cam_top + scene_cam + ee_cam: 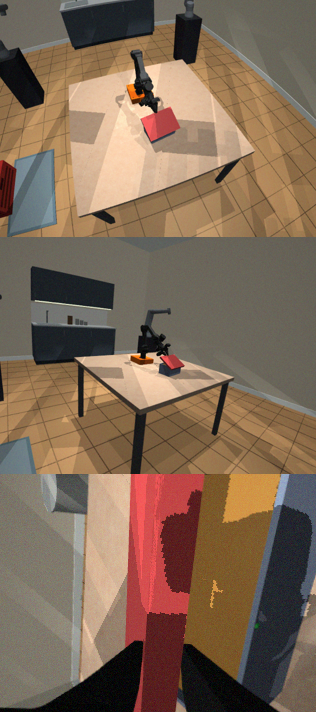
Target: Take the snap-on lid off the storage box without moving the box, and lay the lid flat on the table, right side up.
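Right now the red lid is 70 mm ahead of my gripper tip, 40 mm below it and 10 mm to the left of it. Also, from my gripper tip: blue-grey storage box: 120 mm below, 50 mm ahead.
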